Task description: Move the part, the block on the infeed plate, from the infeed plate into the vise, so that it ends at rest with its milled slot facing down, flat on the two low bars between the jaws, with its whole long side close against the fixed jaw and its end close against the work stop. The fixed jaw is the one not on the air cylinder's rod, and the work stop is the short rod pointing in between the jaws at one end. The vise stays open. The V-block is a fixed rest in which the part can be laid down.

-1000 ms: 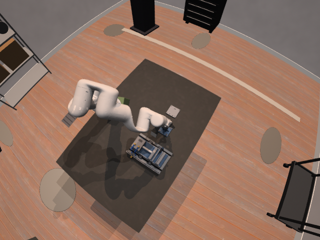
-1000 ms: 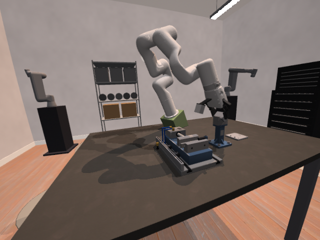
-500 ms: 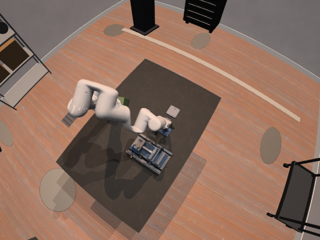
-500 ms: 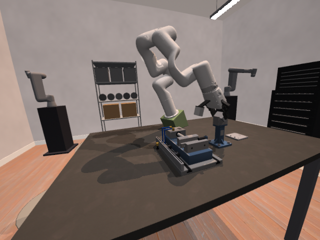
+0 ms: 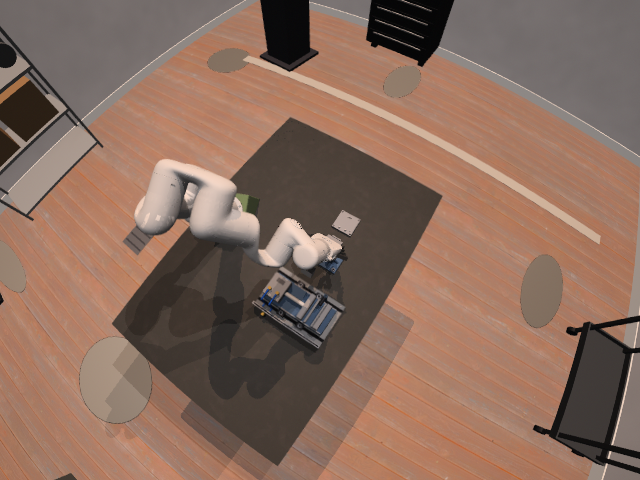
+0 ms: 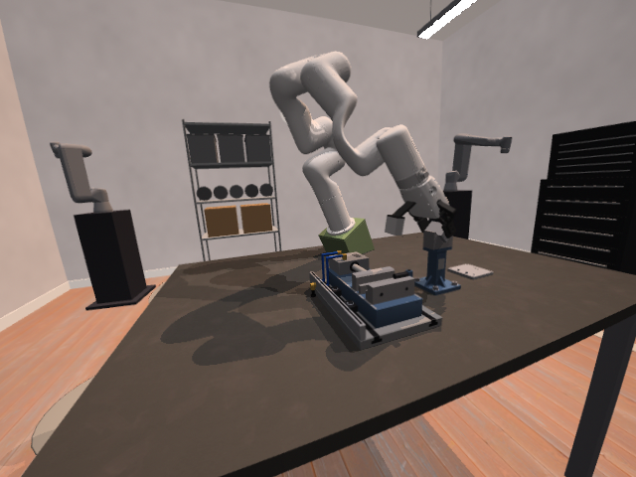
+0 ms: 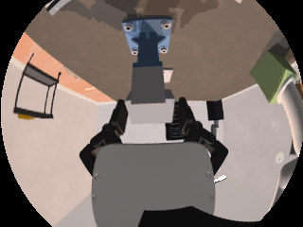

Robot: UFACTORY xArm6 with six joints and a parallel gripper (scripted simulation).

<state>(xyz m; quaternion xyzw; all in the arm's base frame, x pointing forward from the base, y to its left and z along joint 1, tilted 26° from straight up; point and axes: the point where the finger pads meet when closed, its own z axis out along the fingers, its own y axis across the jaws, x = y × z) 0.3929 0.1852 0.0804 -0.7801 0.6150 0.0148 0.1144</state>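
Right now the part is 10 mm to the left of my hand and 10 mm below it. Round my hand: air cylinder (230 mm to the right, 90 mm below, 60 mm behind); then grey rail (310 mm to the right, 130 mm below, 50 mm ahead).
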